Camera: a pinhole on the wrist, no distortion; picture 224 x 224 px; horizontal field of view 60.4 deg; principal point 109.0 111.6 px. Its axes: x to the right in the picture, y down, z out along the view. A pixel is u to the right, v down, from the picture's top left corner.
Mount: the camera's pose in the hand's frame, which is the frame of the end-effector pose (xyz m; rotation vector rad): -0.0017 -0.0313 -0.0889 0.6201 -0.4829 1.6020
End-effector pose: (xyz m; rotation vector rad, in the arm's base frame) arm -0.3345 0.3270 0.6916 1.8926 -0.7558 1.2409
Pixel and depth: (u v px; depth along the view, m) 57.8 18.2 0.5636
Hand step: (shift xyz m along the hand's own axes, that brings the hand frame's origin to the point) 0.3434 -0.4694 0.2335
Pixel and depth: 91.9 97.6 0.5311
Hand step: 0.1001 -0.3993 0.2853
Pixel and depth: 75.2 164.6 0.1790
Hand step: -0.0282 -0.1749 0.0300
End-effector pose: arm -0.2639 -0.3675 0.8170 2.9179 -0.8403 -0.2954
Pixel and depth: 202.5 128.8 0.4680
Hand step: -0.0049 -0.1596 0.4171
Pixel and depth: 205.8 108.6 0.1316
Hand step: 0.0109 -0.0640 0.0542
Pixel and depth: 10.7 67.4 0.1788
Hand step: 0.0653 -0.2093 -0.0127
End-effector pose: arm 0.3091 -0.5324 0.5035 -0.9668 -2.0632 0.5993
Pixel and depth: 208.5 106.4 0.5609
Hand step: 0.0580 -0.1637 0.5258
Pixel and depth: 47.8 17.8 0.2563
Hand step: 0.1566 -0.2406 0.0491
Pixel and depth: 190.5 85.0 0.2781
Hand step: 0.0603 -0.1130 0.1978
